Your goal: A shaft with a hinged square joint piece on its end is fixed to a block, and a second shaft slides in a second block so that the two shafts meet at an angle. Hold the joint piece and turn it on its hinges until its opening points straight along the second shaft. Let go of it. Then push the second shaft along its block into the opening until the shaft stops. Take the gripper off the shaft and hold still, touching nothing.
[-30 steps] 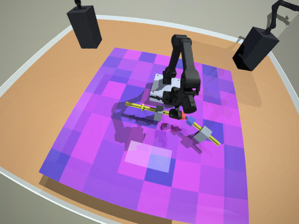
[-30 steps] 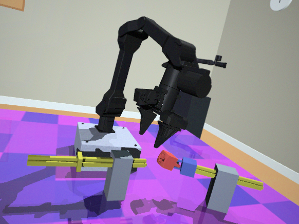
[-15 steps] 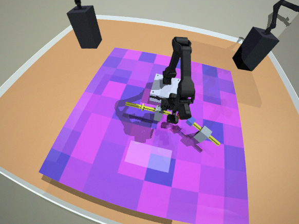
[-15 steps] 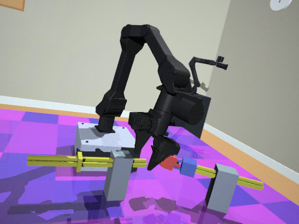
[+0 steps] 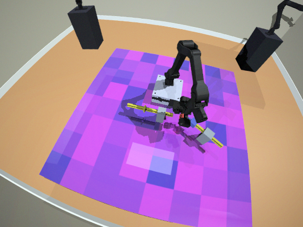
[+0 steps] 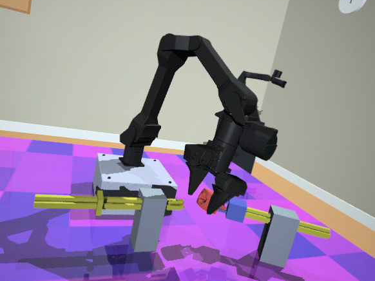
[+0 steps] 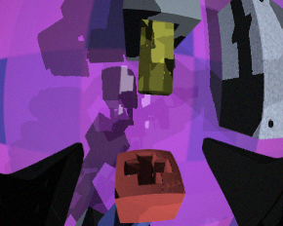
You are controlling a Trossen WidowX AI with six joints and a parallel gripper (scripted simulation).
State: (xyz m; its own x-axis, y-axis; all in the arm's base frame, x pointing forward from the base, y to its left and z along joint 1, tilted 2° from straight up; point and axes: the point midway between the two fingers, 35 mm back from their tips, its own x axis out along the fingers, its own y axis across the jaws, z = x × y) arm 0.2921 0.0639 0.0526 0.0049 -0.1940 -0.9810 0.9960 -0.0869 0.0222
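My gripper tip is 3 cm to the right of the red joint piece and 1 cm below it.
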